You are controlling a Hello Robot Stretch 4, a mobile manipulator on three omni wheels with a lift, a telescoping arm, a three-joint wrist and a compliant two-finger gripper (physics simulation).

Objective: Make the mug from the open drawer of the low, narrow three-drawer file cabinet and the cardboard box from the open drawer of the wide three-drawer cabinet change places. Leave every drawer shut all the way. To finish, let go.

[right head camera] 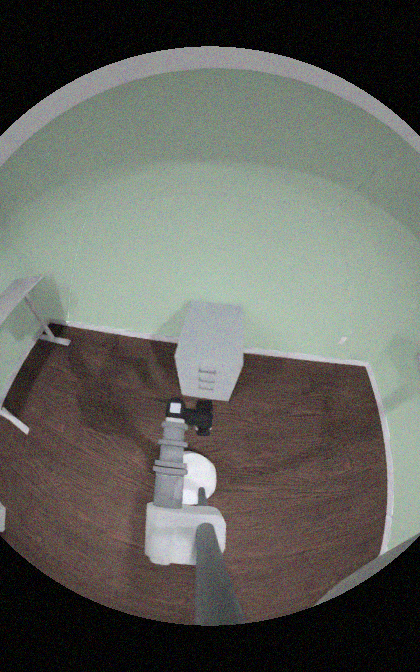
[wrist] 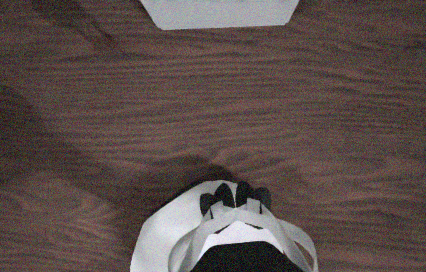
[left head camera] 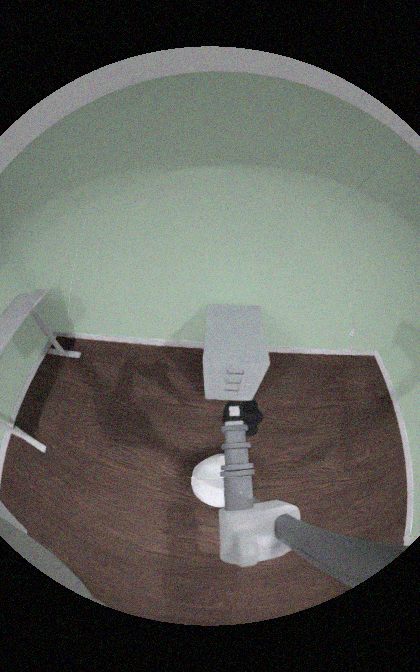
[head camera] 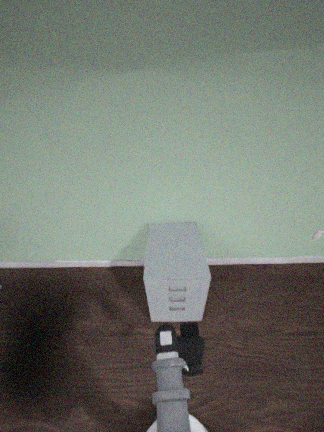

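A pale grey, narrow three-drawer cabinet [head camera: 175, 250] [left head camera: 232, 330] [right head camera: 212, 330] stands against the green wall. Its three handles sit close to the front face, and its drawers look shut. The lower edge of its front [wrist: 220, 15] shows at the top of the wrist view. My gripper [wrist: 234, 197] is shut with nothing seen between its fingertips. It hangs in front of the cabinet, apart from it, above the floor; its tips are hidden in the head views. The mug, the cardboard box and a second, wide cabinet do not show; the cabinet's inside is hidden.
My round white base [left head camera: 207, 482] [right head camera: 202, 475] is below the arm. At the left stands a table-like piece with white legs [left head camera: 65, 354] [right head camera: 55, 341]. Walls with white skirting bound the brown wooden floor [head camera: 270, 350] at the back and right.
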